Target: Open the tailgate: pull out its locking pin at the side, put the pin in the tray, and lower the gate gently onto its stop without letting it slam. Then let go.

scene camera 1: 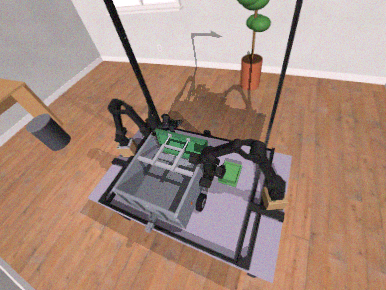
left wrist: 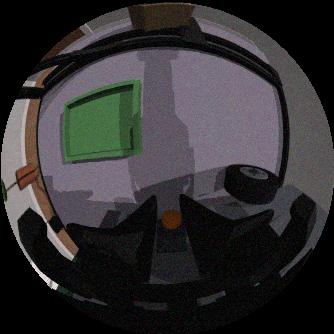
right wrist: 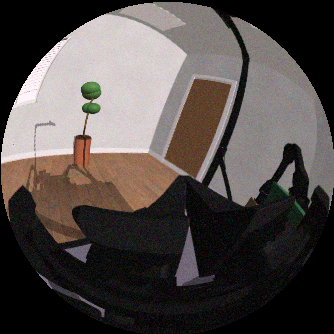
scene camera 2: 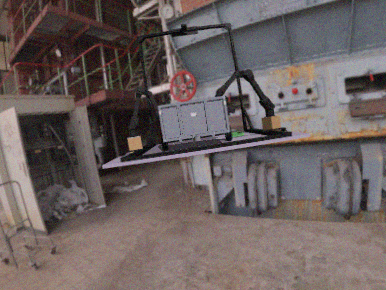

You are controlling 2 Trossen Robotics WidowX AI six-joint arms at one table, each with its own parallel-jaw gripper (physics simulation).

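Places are measured from the left arm's base along level axes (x right, y ahead, z up), in millimetres.
Pixels of known places: left gripper, fingertip midpoint: (scene camera 1: 210,178) (left wrist: 167,198); right gripper, fingertip midpoint: (scene camera 1: 182,120) (right wrist: 182,180); left arm's base, origin of the base link: (scene camera 1: 275,194) (right wrist: 258,202) (scene camera 2: 270,116); right arm's base, origin of the base link: (scene camera 1: 124,142) (scene camera 2: 133,136).
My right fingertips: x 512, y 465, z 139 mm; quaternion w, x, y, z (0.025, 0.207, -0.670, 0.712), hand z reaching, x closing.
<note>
Ahead of a thing's pixels: the offset from my right fingertips to its middle. "pt": to the spot under its first point.
A grey cart {dx -375, dy +122, dz -110 mm} (scene camera 1: 163,190) (scene camera 2: 195,118) stands on the lilac table, with its green tailgate {pt dx -107, dy +133, dz -1 mm} (scene camera 1: 162,135) raised at the far end. My left gripper (scene camera 1: 203,187) (left wrist: 167,198) points down at the cart's side near that end and is shut on the locking pin's orange knob (left wrist: 171,218). The green tray {dx -298, dy -261, dz -244 mm} (scene camera 1: 230,172) (left wrist: 99,124) (scene camera 2: 238,134) lies empty on the table just beside this gripper. My right gripper (scene camera 1: 174,122) (right wrist: 182,180) is shut and empty. It sits behind the top edge of the tailgate, at its far left corner.
The cart's black wheel {dx -485, dy -61, dz -203 mm} (scene camera 1: 201,202) (left wrist: 252,184) is close below the left gripper. A grey ladder rack (scene camera 1: 174,155) lies across the cart's top. Black frame posts (scene camera 1: 134,66) (scene camera 1: 284,72) rise at the table's back. Wooden blocks (scene camera 1: 273,202) (scene camera 1: 129,147) carry the arm bases.
</note>
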